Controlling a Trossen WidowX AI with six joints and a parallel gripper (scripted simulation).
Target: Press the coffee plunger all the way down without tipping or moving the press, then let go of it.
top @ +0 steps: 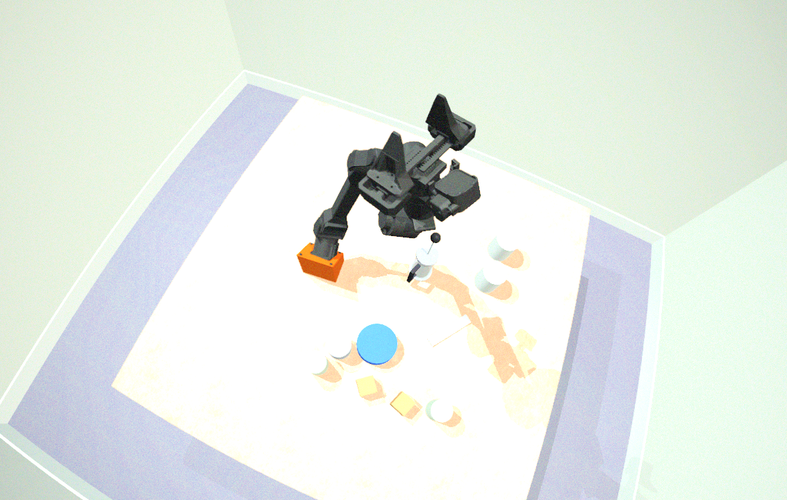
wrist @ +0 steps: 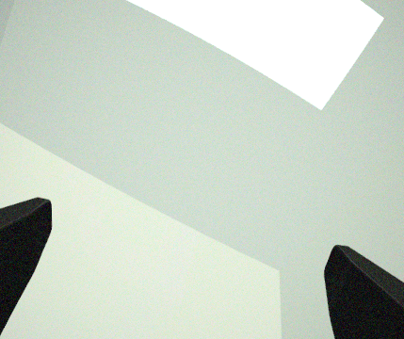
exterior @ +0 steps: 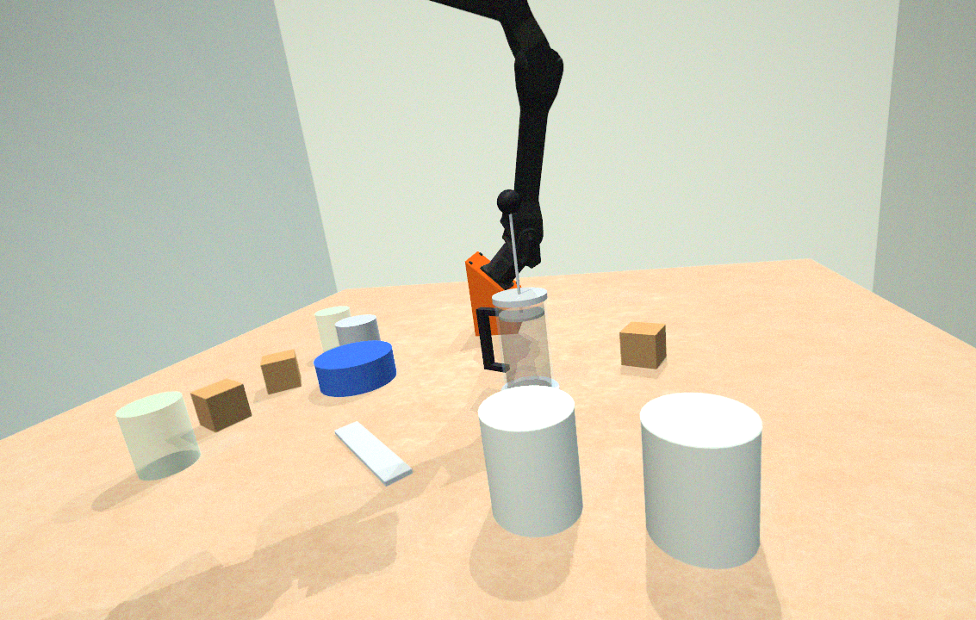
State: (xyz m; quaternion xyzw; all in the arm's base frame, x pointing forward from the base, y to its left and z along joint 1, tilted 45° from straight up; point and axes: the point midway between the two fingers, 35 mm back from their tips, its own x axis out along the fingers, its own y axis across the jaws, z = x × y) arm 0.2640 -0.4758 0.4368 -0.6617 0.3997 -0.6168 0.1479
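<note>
Now: gripper tip 80 mm short of the glass coffee press, 130 mm to the right of it and 680 mm above it. Round my gripper tip: blue disc: 50 mm ahead, 140 mm to the right, 780 mm below.
</note>
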